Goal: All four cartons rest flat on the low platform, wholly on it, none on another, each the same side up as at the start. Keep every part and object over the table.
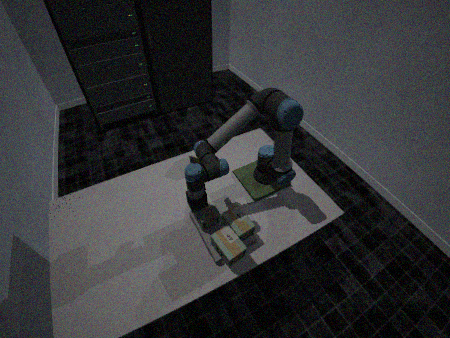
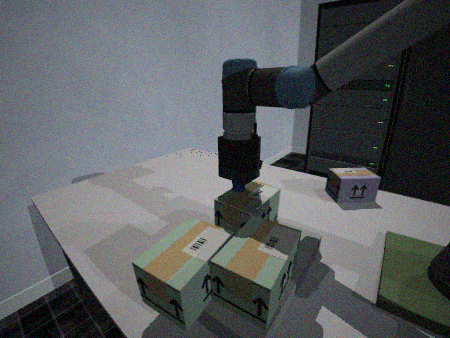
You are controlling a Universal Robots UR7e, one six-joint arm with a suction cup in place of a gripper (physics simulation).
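My suction gripper points down, with its blue cup against the top of the rear green carton. That carton is upright and level. Its underside is hidden, so I cannot tell whether it touches the platform. Two more green cartons stand upright in front of it: the left one and the right one, close side by side. They cover most of the low platform, whose left edge shows. A purple carton stands upright on the table, away from the green ones.
The arm's base stands on a green mat on the light table. The table's front edge runs near the two front green cartons. A dark server rack stands behind the table.
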